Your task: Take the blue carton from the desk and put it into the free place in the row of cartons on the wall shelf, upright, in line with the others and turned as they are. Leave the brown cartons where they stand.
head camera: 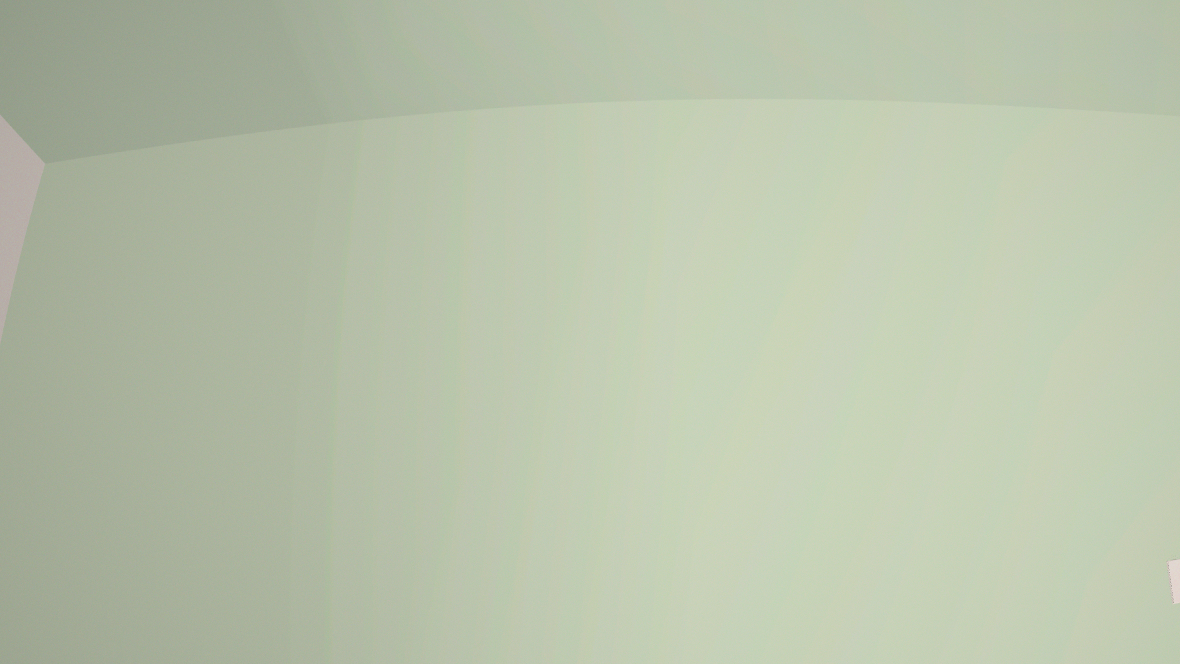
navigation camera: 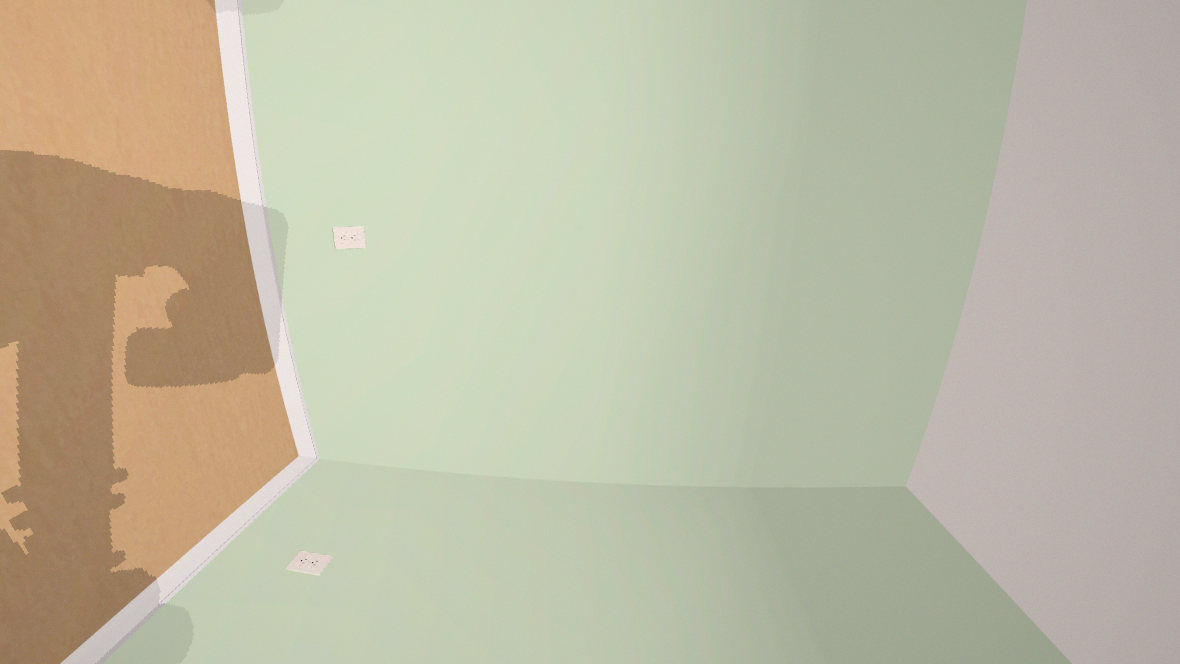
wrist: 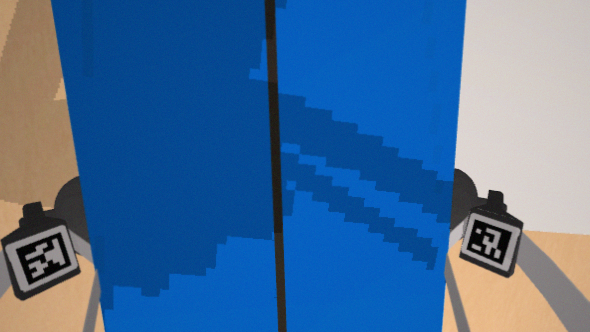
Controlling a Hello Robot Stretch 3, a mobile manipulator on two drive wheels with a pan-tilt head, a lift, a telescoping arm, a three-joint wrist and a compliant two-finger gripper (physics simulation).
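Places are measured from the robot's base along level axes (x back, y left, z down), in centimetres.
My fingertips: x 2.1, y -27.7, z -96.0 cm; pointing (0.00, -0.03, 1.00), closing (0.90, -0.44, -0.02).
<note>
Ahead of a thing's pixels: the offset from my fingertips to its top centre. Level surfaces: height alone.
The blue carton @(dx -1.6, dy -3.1, dz -7.2 cm) (wrist: 175, 125) fills the middle of the wrist view, a thin black line running lengthwise down its face. My gripper (wrist: 276, 199) is shut on it, with one finger pad against each side; the pads are partly hidden behind the carton's edges. A white surface @(dz +23.9 cm) (wrist: 525, 125), which looks like the desk top, shows to the right of the carton; whether they touch cannot be seen. The carton and the gripper do not show in the head or navigation views. The wall shelf and the brown cartons do not show in any view.
The head view faces a green wall (head camera: 660, 371). In the navigation view two green walls meet in a corner, with a white baseboard (navigation camera: 258, 247), two outlets @(dx -127.7, dy +61.8, dz +50.2 cm) (navigation camera: 349, 237) @(dx -110.1, dy -37.2, dz +50.2 cm) (navigation camera: 309, 563) and a wooden floor @(dz +96.0 cm) (navigation camera: 123, 82) with the robot's shadow across it.
</note>
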